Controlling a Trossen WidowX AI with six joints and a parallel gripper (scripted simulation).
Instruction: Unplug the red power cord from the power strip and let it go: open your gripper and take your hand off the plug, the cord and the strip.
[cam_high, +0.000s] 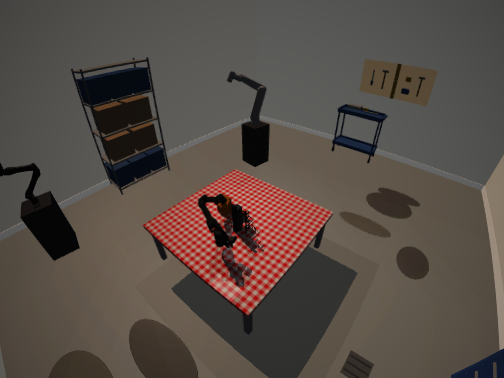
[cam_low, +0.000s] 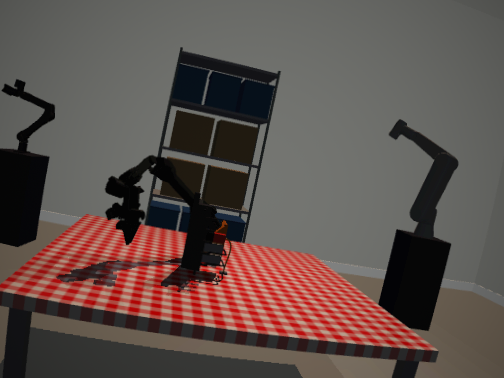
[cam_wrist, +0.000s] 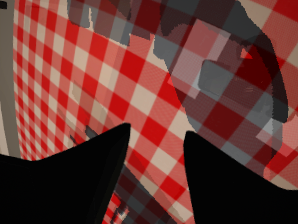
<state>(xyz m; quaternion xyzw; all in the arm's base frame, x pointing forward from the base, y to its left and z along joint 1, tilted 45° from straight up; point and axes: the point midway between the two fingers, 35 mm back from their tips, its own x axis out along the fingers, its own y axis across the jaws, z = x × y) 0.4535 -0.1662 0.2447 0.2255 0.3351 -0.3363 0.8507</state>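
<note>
My gripper tip is 29 cm to the right of the red plug, 19 cm past it and 6 cm below it.
</note>
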